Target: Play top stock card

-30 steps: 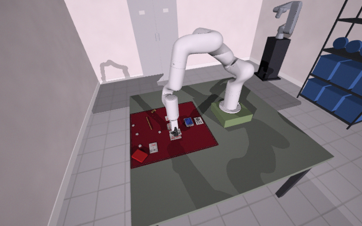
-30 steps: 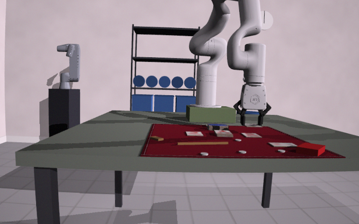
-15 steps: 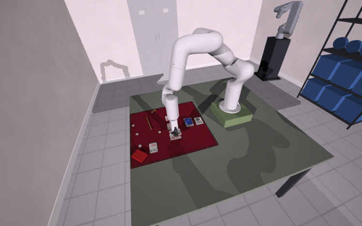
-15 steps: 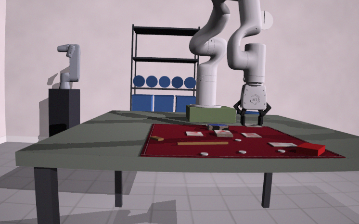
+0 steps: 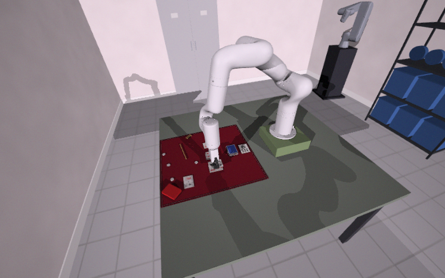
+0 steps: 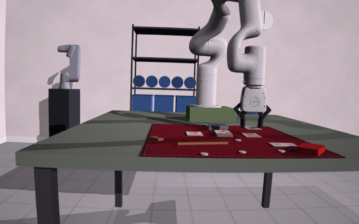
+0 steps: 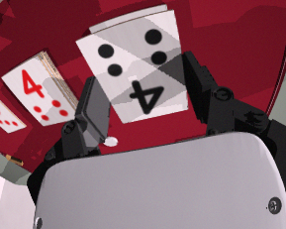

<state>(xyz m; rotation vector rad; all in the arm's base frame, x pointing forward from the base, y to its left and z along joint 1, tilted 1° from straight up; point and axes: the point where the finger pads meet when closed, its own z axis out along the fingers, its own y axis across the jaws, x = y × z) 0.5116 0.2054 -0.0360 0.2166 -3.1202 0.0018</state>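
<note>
My gripper is now 5 cm short of the red card cloth, 11 cm to the left of it and 6 cm above it. From my hand the other things lie so: red box (27 cm ahead, 15 cm to the left, 4 cm below); then wooden stick (22 cm ahead, 19 cm to the right, 4 cm below); then face-up card (17 cm ahead, 9 cm to the left, 5 cm below).
</note>
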